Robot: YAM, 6 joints.
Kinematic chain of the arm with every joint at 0, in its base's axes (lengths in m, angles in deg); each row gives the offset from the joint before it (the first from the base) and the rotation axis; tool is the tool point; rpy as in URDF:
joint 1: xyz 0 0 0.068 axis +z
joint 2: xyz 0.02 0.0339 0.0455 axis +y
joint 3: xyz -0.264 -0.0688 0 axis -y
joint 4: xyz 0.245 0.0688 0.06 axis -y
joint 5: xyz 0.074 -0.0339 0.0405 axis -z
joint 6: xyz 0.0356 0 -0.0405 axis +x
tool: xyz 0 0 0 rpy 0 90 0
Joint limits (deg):
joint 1: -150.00..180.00
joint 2: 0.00..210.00
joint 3: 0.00..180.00
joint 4: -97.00..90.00
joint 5: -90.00..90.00
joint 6: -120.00..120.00
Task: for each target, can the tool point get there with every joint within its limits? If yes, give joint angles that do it. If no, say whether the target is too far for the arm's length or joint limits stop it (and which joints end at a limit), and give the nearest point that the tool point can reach.
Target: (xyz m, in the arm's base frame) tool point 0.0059 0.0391 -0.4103
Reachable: no: joint limits stop it (at a limit: joint 2) | nearest point 0.0117 0.0774 -0.3377 | short by 0.082 m
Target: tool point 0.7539 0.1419 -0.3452
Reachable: no: too far | nearest point 0.5452 0.1026 -0.2114 | short by 0.251 m
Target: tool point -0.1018 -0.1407 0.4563
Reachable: yes | joints -117.92 56.32 50.64 66.64 42.58 48.57
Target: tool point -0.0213 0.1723 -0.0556
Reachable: yes | joints 94.60 136.47 34.44 -12.73 -11.98 -26.41
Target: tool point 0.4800 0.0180 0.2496
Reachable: yes | joints -0.97 122.84 106.43 -32.53 -47.18 52.09
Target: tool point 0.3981 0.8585 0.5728
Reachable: no: too far | nearest point 0.2443 0.5268 0.3915 | short by 0.408 m
